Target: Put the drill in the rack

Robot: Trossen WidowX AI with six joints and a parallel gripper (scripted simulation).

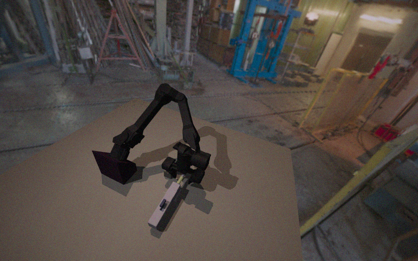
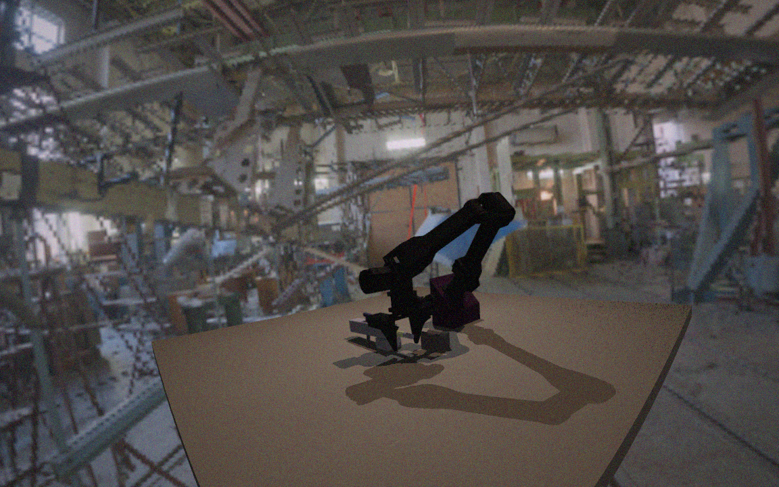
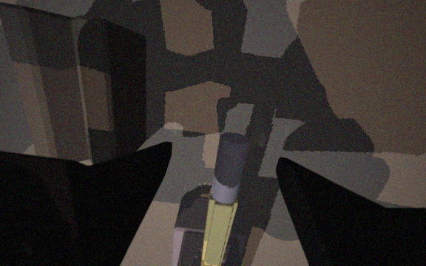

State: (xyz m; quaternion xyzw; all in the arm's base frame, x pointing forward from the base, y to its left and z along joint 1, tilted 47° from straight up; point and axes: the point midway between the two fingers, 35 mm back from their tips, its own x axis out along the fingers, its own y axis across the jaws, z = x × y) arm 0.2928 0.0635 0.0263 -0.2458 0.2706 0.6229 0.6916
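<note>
Right now my gripper tip is 40 mm to the left of the drill and 30 mm below it. From my gripper tip the other things lie so: dark key: 160 mm to the right, 40 mm above, 10 mm behind; light-grey holder block: 140 mm to the right, 20 mm above, 10 mm behind; rack: 70 mm behind, 30 mm to the left.
</note>
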